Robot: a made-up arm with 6 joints. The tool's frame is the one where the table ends. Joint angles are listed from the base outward.
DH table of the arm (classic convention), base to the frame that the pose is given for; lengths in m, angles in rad. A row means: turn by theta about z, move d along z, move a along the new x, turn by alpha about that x. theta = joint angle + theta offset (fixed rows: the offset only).
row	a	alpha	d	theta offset
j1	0	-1.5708	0.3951	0
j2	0.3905	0	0	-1.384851
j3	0.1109	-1.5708	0	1.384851
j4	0	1.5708	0.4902	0
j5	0.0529	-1.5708	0	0
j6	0	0	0.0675	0
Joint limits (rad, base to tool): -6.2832..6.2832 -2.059..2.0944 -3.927..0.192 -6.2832..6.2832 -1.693..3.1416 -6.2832..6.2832
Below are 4 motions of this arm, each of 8 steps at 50 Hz.
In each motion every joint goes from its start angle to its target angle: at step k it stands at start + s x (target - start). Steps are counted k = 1, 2, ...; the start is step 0. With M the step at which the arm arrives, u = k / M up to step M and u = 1 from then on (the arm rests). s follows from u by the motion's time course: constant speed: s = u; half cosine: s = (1 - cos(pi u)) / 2; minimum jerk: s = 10 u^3 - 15 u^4 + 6 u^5.
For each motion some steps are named. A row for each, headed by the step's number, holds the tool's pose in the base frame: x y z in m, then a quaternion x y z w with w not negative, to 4 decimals.
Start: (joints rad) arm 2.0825 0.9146 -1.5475 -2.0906 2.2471 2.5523
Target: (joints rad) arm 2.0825 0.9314 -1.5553 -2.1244 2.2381 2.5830
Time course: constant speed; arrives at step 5
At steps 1, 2, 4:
1: -0.3084 0.7005 0.2666 -0.3622 -0.0301 -0.8743 0.3218
2: -0.3089 0.7008 0.2649 -0.3607 -0.0312 -0.8729 0.3270
4: -0.3099 0.7015 0.2614 -0.3579 -0.0334 -0.8700 0.3374

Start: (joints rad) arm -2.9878 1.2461 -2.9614 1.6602 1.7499 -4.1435
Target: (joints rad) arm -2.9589 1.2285 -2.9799 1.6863 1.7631 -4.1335
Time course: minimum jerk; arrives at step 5
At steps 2, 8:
2: -0.8675 -0.2193 0.6505 0.4929 0.4731 -0.2879 0.6710
8: -0.8563 -0.2354 0.6687 0.4770 0.4838 -0.2853 0.6761

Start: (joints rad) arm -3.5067 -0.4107 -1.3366 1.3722 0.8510 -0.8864
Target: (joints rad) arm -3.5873 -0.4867 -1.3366 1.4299 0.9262 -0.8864
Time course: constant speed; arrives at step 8
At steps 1, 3, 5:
1: -0.4283 0.1511 0.9870 0.0162 -0.7144 0.2991 0.6324
3: -0.4150 0.1537 0.9954 0.0180 -0.7079 0.3006 0.6389
5: -0.4017 0.1558 1.0036 0.0202 -0.7015 0.3019 0.6453

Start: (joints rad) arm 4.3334 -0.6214 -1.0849 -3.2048 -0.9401 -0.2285
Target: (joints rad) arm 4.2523 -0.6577 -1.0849 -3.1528 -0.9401 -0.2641
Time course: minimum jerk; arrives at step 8
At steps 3, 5, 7, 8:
3: -0.1250 -0.2839 0.8432 0.7016 0.6034 -0.3487 0.1486
5: -0.1304 -0.2734 0.8481 0.7074 0.5920 -0.3546 0.1529
7: -0.1332 -0.2673 0.8509 0.7105 0.5855 -0.3581 0.1553
8: -0.1333 -0.2669 0.8511 0.7107 0.5851 -0.3583 0.1555

